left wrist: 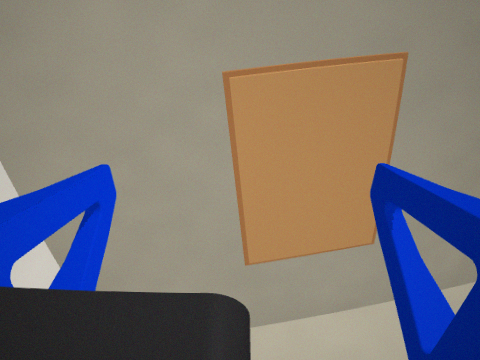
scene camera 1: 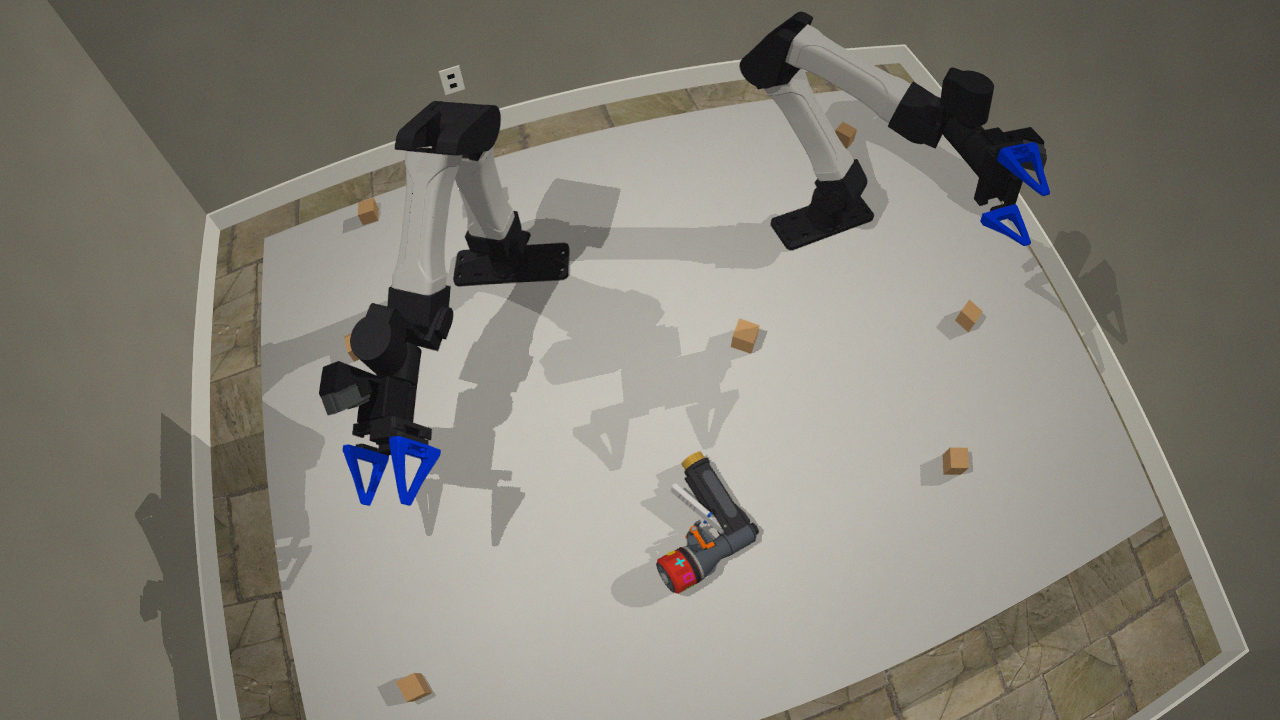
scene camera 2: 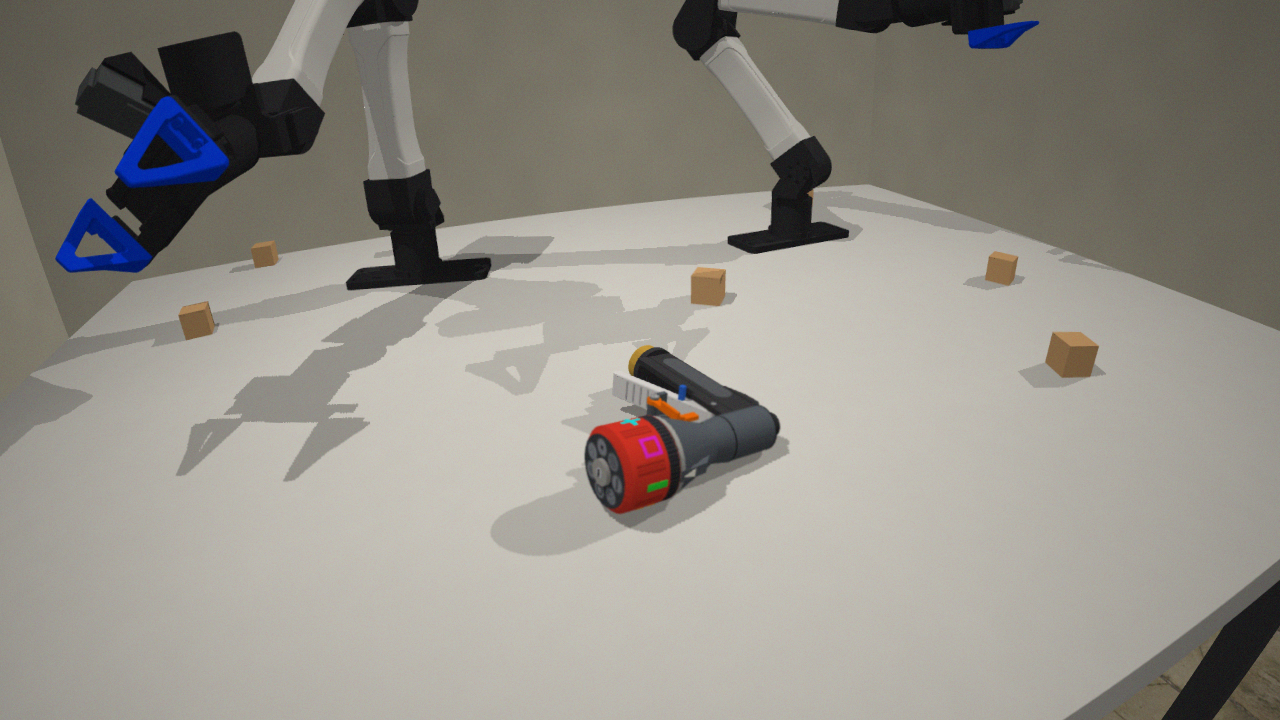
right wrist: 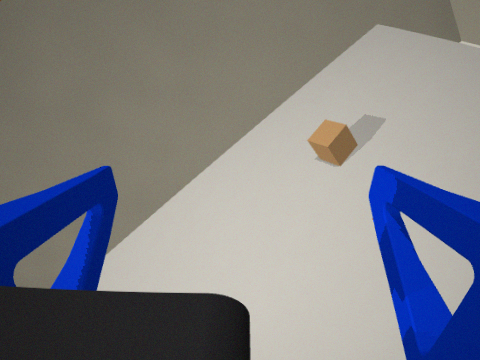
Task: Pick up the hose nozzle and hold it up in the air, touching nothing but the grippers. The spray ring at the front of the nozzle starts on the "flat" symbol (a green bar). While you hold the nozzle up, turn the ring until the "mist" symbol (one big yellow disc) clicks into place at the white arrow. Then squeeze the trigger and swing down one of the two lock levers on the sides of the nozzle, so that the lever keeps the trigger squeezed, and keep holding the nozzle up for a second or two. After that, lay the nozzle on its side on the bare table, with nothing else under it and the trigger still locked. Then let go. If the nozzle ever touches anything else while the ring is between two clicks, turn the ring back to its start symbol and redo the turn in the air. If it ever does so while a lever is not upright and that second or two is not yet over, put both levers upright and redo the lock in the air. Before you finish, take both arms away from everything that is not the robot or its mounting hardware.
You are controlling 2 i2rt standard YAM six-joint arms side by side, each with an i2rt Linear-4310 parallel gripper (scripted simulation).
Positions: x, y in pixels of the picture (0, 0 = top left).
The right gripper shows in scene camera 1, in scene camera 2 and in the right wrist view (243, 180); in the left wrist view it is out of frame. A hose nozzle shows in scene camera 1 and in scene camera 2; in the left wrist view it is out of frame, in the right wrist view it is out of frame. The same spot on the right gripper: (scene camera 2: 172, 121) is (scene camera 1: 408, 447). The same spot on the hose nozzle: (scene camera 1: 738, 533) is (scene camera 2: 741, 410).
